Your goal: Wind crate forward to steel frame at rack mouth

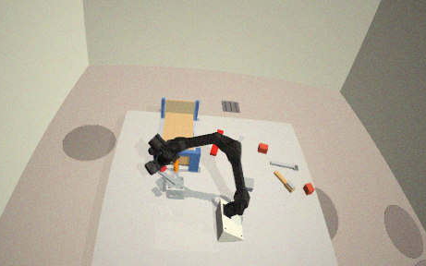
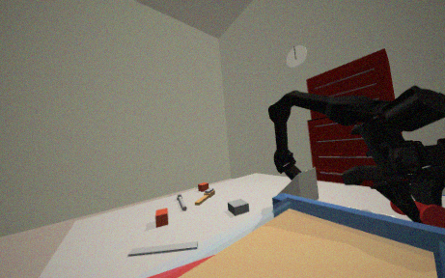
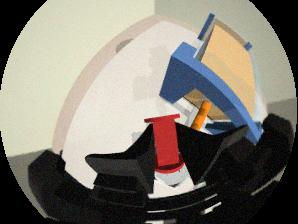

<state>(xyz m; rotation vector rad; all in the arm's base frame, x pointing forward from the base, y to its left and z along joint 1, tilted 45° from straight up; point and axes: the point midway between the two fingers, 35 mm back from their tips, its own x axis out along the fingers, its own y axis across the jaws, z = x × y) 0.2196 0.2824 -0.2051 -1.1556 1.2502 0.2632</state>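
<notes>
Now: the winch handle 3 cm behind my gripper tip, 4 cm to the right of it and 3 cm below it. Round my gripper tip: red knob: 1 cm behind, 1 cm to the right; then blue frame: 9 cm ahead, 9 cm to the right, 2 cm below; then grey winch: 8 cm behind, 10 cm to the right, 10 cm below.
</notes>
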